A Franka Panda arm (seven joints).
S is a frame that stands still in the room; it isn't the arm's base.
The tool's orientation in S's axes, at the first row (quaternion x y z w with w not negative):
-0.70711 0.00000 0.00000 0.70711
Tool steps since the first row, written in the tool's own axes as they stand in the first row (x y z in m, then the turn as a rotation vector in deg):
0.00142 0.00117 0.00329 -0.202 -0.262 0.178
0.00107 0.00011 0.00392 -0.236 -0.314 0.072
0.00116 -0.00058 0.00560 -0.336 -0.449 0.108
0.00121 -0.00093 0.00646 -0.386 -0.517 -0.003
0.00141 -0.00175 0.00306 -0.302 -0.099 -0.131
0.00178 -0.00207 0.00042 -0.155 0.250 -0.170
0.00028 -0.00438 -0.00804 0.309 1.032 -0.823
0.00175 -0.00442 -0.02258 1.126 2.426 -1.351
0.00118 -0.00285 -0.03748 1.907 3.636 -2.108
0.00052 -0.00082 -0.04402 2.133 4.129 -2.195
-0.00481 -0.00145 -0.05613 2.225 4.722 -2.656
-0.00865 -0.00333 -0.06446 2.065 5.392 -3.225
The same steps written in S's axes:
0.00142 0.00329 -0.00117 -0.202 0.178 0.262
0.00107 0.00392 -0.00011 -0.236 0.072 0.314
0.00116 0.00560 0.00058 -0.336 0.108 0.449
0.00121 0.00646 0.00093 -0.386 -0.003 0.517
0.00141 0.00306 0.00175 -0.302 -0.131 0.099
0.00178 0.00042 0.00207 -0.155 -0.170 -0.250
0.00028 -0.00804 0.00438 0.309 -0.823 -1.032
0.00175 -0.02258 0.00442 1.126 -1.351 -2.426
0.00118 -0.03748 0.00285 1.907 -2.108 -3.636
0.00052 -0.04402 0.00082 2.133 -2.195 -4.129
-0.00481 -0.05613 0.00145 2.225 -2.656 -4.722
-0.00865 -0.06446 0.00333 2.065 -3.225 -5.392

